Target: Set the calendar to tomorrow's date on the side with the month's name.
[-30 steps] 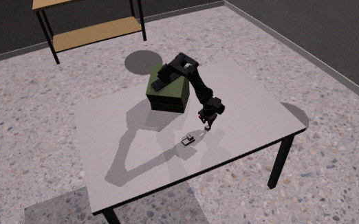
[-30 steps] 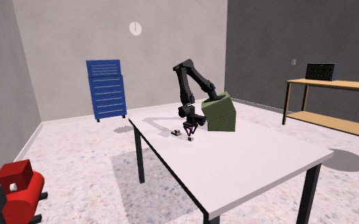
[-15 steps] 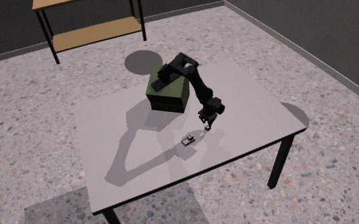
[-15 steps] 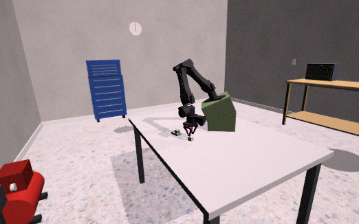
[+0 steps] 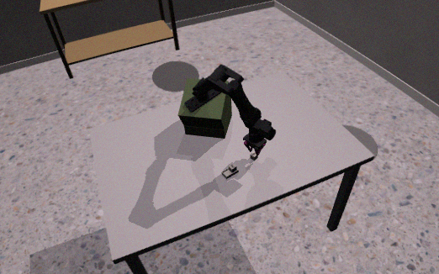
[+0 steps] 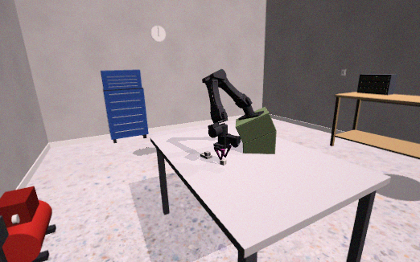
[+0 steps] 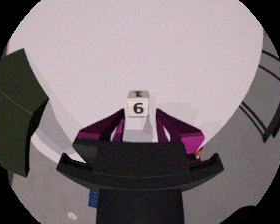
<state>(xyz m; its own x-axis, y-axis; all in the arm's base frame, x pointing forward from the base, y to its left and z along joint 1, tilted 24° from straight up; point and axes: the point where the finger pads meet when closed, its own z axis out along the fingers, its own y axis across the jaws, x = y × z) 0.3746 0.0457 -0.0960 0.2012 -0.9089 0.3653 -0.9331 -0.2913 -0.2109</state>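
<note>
Now: hand 30 mm above the white cube. From my hand the other things lie so: calendar tray 160 mm to the right, 40 mm below.
</note>
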